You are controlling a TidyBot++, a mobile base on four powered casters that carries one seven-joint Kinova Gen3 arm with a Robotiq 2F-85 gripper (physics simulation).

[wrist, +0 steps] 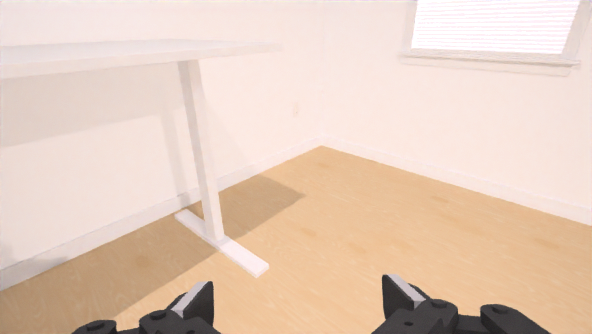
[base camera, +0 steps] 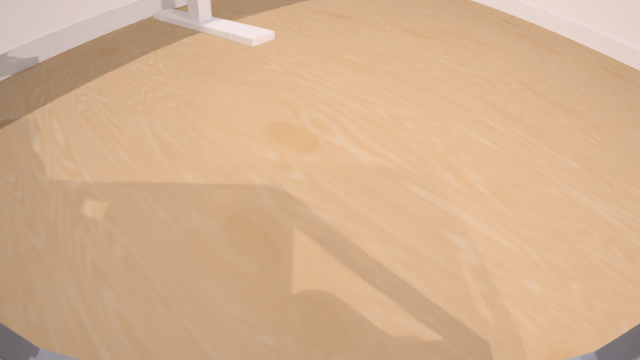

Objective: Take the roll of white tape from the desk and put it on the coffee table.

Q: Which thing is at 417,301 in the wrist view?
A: My gripper.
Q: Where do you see a white desk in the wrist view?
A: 38,59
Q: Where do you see a window with blinds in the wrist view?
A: At 543,44
